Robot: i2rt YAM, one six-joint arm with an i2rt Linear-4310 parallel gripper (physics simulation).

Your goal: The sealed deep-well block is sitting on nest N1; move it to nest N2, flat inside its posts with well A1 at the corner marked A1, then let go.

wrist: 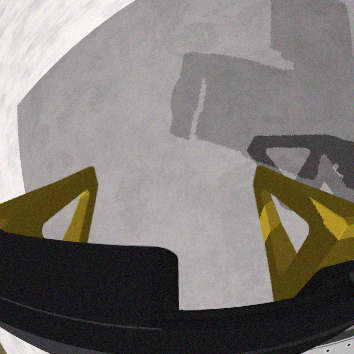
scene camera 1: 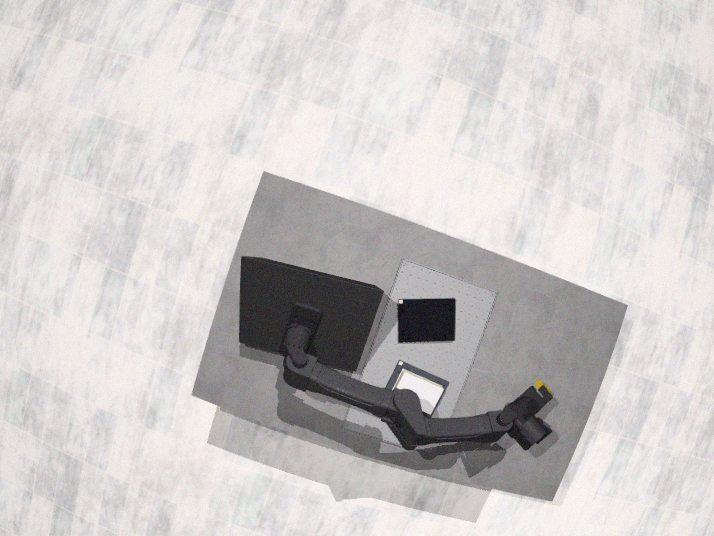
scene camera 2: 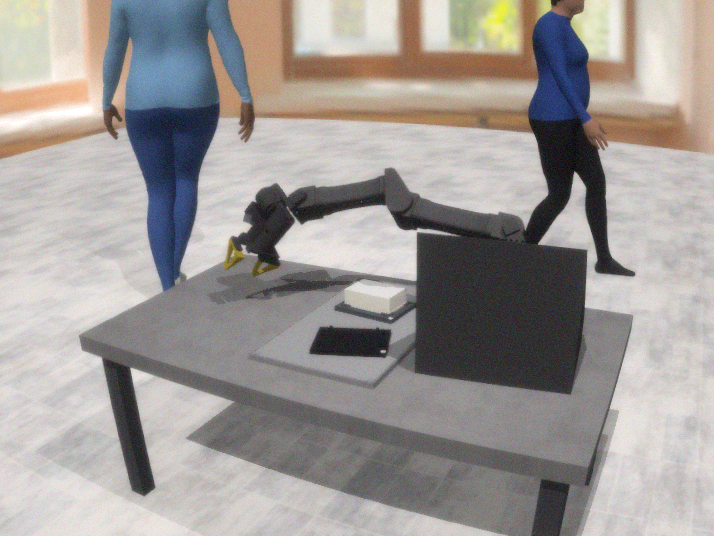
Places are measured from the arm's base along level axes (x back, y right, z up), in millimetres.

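Pixels of known places: gripper, fingertip midpoint: [wrist: 174, 174] [scene camera 1: 536, 398] [scene camera 2: 239, 271]; arm's base, origin of the base link: [scene camera 1: 299, 329] [scene camera 2: 512, 284].
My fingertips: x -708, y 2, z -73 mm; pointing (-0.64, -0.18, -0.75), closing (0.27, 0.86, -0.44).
Observation:
Ahead of a thing's pixels: the offset from my fingertips to its middle. "spot": to the spot under its first point. Level surfaces: height alone.
The sealed deep-well block @[dx +346, dy +83, dz -42 mm] [scene camera 1: 421, 393] [scene camera 2: 374, 295], white on top and cream at the sides, sits on the dark nest N1 @[dx +346, dy +83, dz -66 mm] [scene camera 1: 424, 374] [scene camera 2: 366, 315]. The arm hides part of block and nest in the top view. The other nest, N2 @[dx +383, dy -118, dz -64 mm] [scene camera 1: 426, 320] [scene camera 2: 350, 340], is black, flat and empty, with a small white mark at one corner. A similar mark shows on N1; no lettering is readable. My gripper [scene camera 1: 544, 389] [scene camera 2: 240, 271] [wrist: 174, 174] is open and empty, its yellow fingers wide apart above the grey table, well away from both nests. The block does not show in the wrist view.
Both nests stand on a light grey perforated board @[spot: dx +261, dy -209, dz -75 mm] [scene camera 1: 475, 302] [scene camera 2: 282, 353]. A big black box [scene camera 1: 328, 294] [scene camera 2: 498, 311] stands beside the board. My arm reaches above the N1 side of the board. Two people [scene camera 2: 173, 75] [scene camera 2: 559, 75] are beyond the table @[dz -87 mm] [scene camera 1: 553, 328] [scene camera 2: 173, 337].

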